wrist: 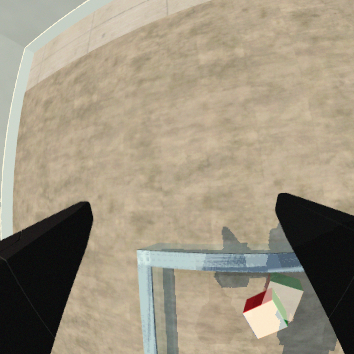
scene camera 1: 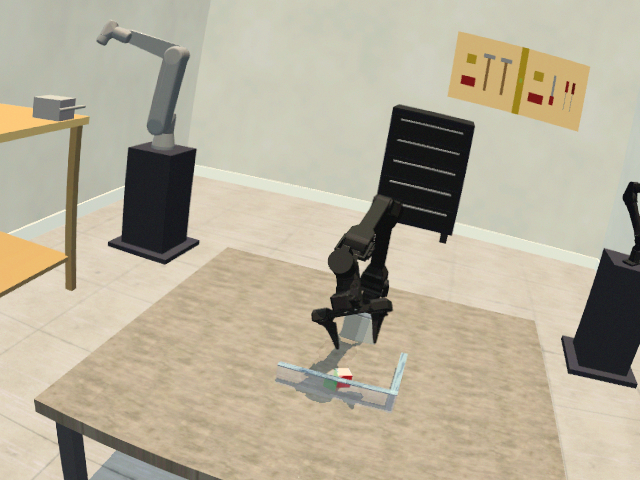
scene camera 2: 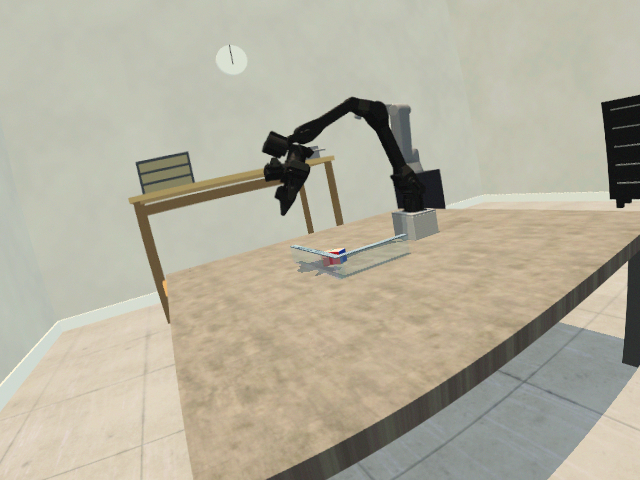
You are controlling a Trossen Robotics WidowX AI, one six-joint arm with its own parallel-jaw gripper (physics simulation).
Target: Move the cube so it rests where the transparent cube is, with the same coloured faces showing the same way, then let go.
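Where they show: gripper, fingertip midpoint: point(wrist: 185, 206) point(scene camera 1: 356, 346) point(scene camera 2: 286, 208); arm's base at its link origin: point(scene camera 2: 414, 210).
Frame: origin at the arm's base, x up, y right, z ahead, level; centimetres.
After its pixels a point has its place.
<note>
The solid cube point(scene camera 1: 344, 372) {x -5.0, y -2.2, z 33.6 cm} point(scene camera 2: 340, 252) {x -5.5, y -4.2, z 33.2 cm} point(wrist: 262, 323) {x -5.0, y -2.1, z 32.8 cm} sits on the table inside the corner of a low clear wall. It shows a whitish top and a red side, with a blue side in scene camera 2. The transparent cube point(scene camera 1: 329, 382) {x -4.1, y -0.2, z 42.0 cm} point(scene camera 2: 327, 260) {x -4.3, y -13.1, z 41.4 cm} point(wrist: 291, 296) stands close against or overlapping it, with pale green, whitish and pinkish faces. Whether they touch is unclear. My gripper point(scene camera 1: 356, 345) {x 11.1, y -5.5, z 47.2 cm} point(scene camera 2: 282, 210) {x 11.1, y -5.5, z 47.2 cm} point(wrist: 185, 206) {x 11.1, y -5.5, z 47.2 cm} is open and empty, well above the table. In the wrist view both cubes are low and to the right, beside the right finger.
The L-shaped clear wall point(scene camera 1: 399, 374) {x -3.0, y -16.6, z 30.3 cm} point(scene camera 2: 374, 244) {x -3.0, y -16.8, z 28.5 cm} point(wrist: 145, 300) {x -3.0, y -16.7, z 34.4 cm} has pale blue top edges and runs along two sides of the cubes. The arm's grey base block point(scene camera 1: 356, 328) {x -4.8, y 1.2, z 6.0 cm} point(scene camera 2: 416, 225) {x -4.0, y -5.4, z 4.4 cm} stands on the table point(scene camera 1: 206, 330) {x -8.9, y 41.9, z 27.5 cm} point(scene camera 2: 310, 351) {x -9.0, y -47.2, z 61.4 cm} point(wrist: 150, 125) {x -9.0, y -19.7, z 60.2 cm} behind them.
</note>
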